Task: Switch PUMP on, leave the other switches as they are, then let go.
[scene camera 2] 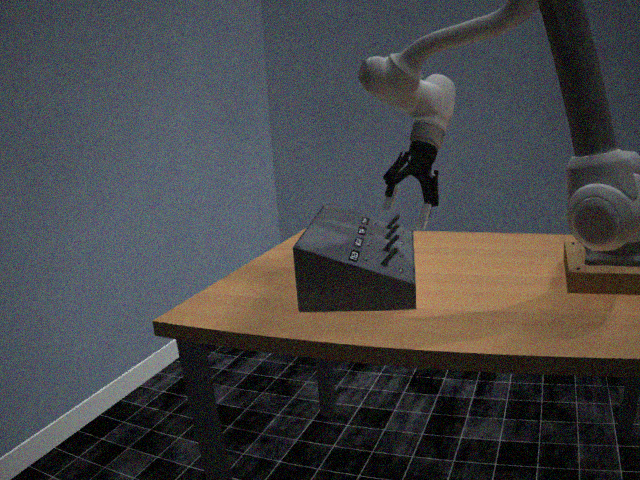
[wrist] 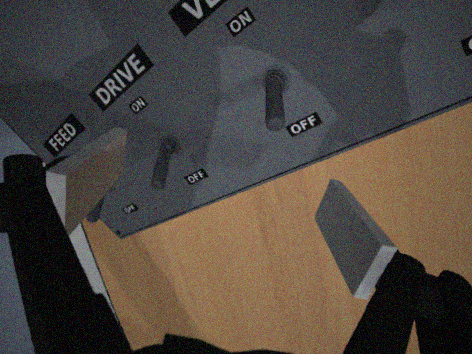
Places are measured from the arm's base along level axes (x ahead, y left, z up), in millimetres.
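Pixels of known places: gripper, fingertip midpoint: (scene camera 2: 404, 219) (wrist: 227, 176); arm's base, link origin: (scene camera 2: 616, 256).
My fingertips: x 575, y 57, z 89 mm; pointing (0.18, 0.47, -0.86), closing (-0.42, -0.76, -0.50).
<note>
For each thing: its top centre in the pictures, then the offset to it from my fingertips. "spot": a spot on its surface instead. Level surfaces: height alone.
- DRIVE lever, top centre: (wrist: 146, 171) (scene camera 2: 391, 234) dx +5, dy +90, dz -17 mm
- FEED lever, top centre: (wrist: 82, 208) (scene camera 2: 390, 247) dx -30, dy +205, dz -17 mm
- small label, surface spot: (wrist: 468, 45) spot: dx +51, dy -136, dz -70 mm
- wooden table, surface height: dz -143 mm
A dark sloped switch box (scene camera 2: 351, 281) (wrist: 240, 155) stands on the table. In the wrist view, the DRIVE lever (wrist: 161, 167) and the lever (wrist: 275, 102) below a cut-off label starting VE both point to OFF. The FEED lever (wrist: 95, 212) is mostly hidden behind the left finger. The PUMP label does not show there; part of another small label (wrist: 468, 45) shows at the right edge. Labels and lever positions are too small to read surely in the scene view. My gripper (scene camera 2: 406, 212) (wrist: 227, 176) is open and empty, just above the far, lever side of the box.
The wooden table (scene camera 2: 491, 320) (wrist: 260, 270) carries the box near its left end. The arm's base (scene camera 2: 599, 279) stands on the right. A wall (scene camera 2: 155, 155) rises behind and to the left. Dark tiled floor (scene camera 2: 387, 428) lies below.
</note>
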